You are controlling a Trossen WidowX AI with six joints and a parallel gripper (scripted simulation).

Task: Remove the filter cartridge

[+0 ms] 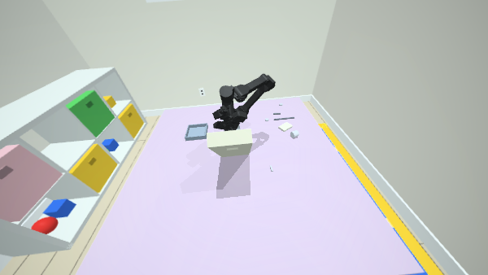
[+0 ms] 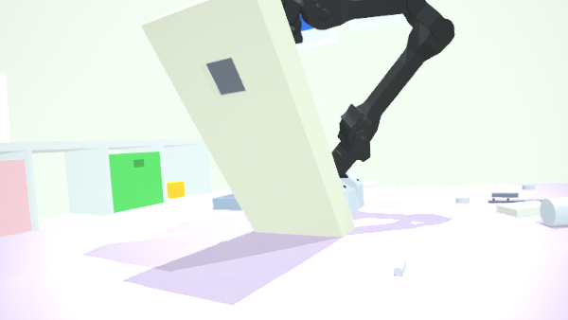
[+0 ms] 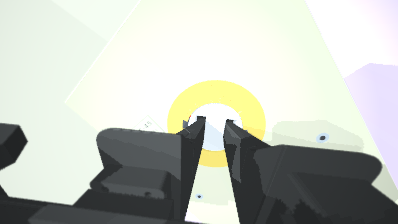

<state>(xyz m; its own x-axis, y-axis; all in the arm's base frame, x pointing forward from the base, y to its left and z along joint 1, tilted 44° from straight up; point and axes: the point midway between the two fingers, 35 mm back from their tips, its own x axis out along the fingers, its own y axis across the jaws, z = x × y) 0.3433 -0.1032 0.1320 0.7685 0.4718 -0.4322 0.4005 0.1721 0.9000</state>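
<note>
Now: gripper tip 1 cm short of the round pale cartridge and 1 cm above it. Round my gripper tip: small peg 2 cm behind, 21 cm to the left, 28 cm below; then blue-grey tray 39 cm behind, 30 cm to the right, 27 cm below.
</note>
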